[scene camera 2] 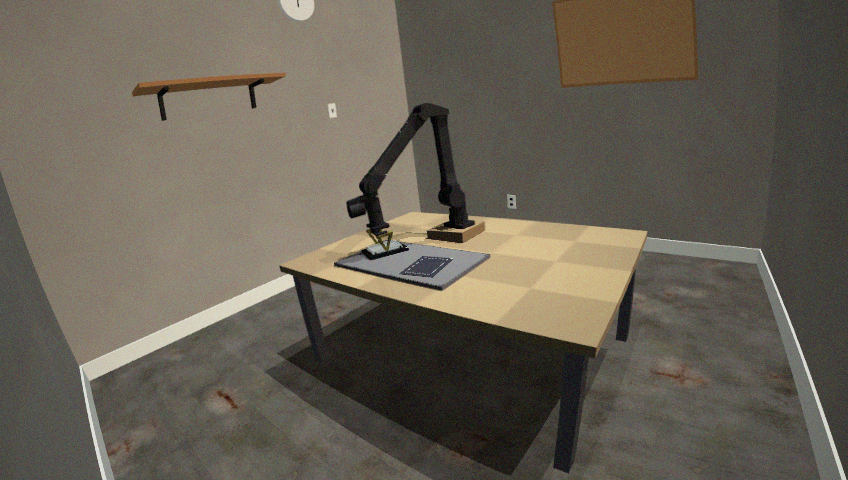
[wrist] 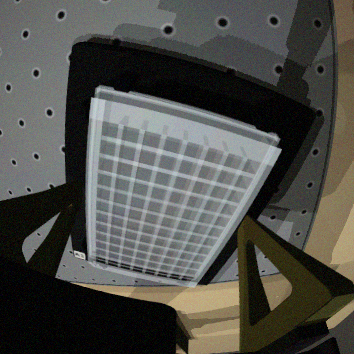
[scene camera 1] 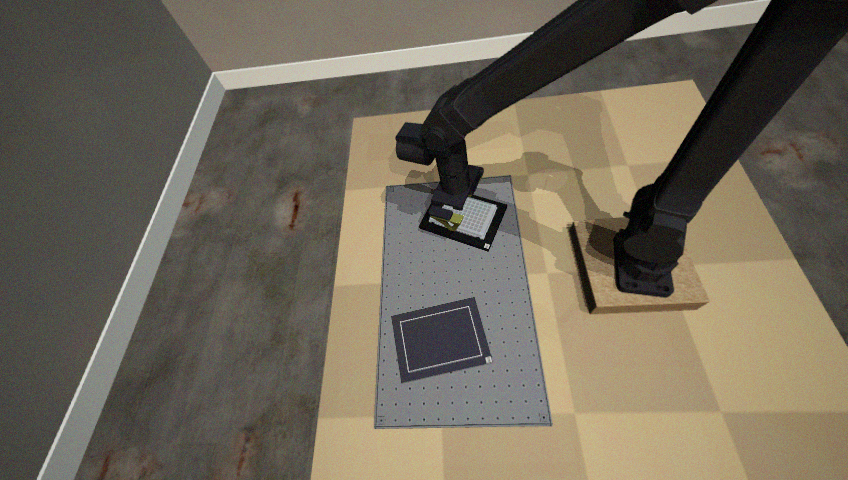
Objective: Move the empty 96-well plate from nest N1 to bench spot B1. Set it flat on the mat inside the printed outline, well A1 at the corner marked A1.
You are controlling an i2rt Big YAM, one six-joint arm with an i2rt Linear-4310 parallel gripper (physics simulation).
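Places are measured from the arm's base along level axes (x left, y ahead, z down), in metres.
Pixels of known places: gripper, fingertip midpoint: (scene camera 2: 382, 247) (wrist: 163, 207) (scene camera 1: 460, 212); arm's base, origin of the base link: (scene camera 2: 459, 225) (scene camera 1: 640, 265).
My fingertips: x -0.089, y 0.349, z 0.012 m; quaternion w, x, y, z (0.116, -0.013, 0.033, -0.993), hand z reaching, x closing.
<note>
Ahead of a thing's pixels: the offset from my fingertips to its middle. "pt": to the spot under its first point. Level surfaces: height alone.
The clear 96-well plate {dx +0.003, dy -0.006, dz -0.002 m} (scene camera 1: 479, 217) (scene camera 2: 376, 248) (wrist: 165, 185) lies in the black nest N1 {dx +0.002, dy -0.006, dz +0.006 m} (scene camera 1: 457, 235) (wrist: 200, 85). The nest's A1 tag {pt dx +0.072, dy -0.065, dz +0.005 m} (scene camera 1: 486, 245) (wrist: 79, 255) shows at one corner. My gripper (scene camera 1: 453, 223) (scene camera 2: 383, 242) (wrist: 163, 207) is open and empty, pointing down over the plate. In the wrist view its fingers appear to either side of the plate; their exact height is unclear. The dark mat of spot B1 {pt dx +0.277, dy +0.000, dz +0.015 m} (scene camera 1: 440, 339) (scene camera 2: 428, 266) bears a printed white outline {pt dx +0.301, dy +0.066, dz +0.015 m} (scene camera 1: 404, 346), with a small white corner mark {dx +0.299, dy -0.092, dz +0.015 m} (scene camera 1: 488, 359). The gripper partly hides the plate in scene camera 1.
The nest and the mat lie on a grey perforated board {pt dx +0.382, dy -0.049, dz +0.017 m} (scene camera 1: 458, 404) (scene camera 2: 464, 270) on the wooden table {dz +0.030 m} (scene camera 1: 642, 368) (scene camera 2: 553, 297). The arm's base stands on a wooden block (scene camera 1: 690, 285) (scene camera 2: 476, 230) beside the board. The mat lies apart from the nest.
</note>
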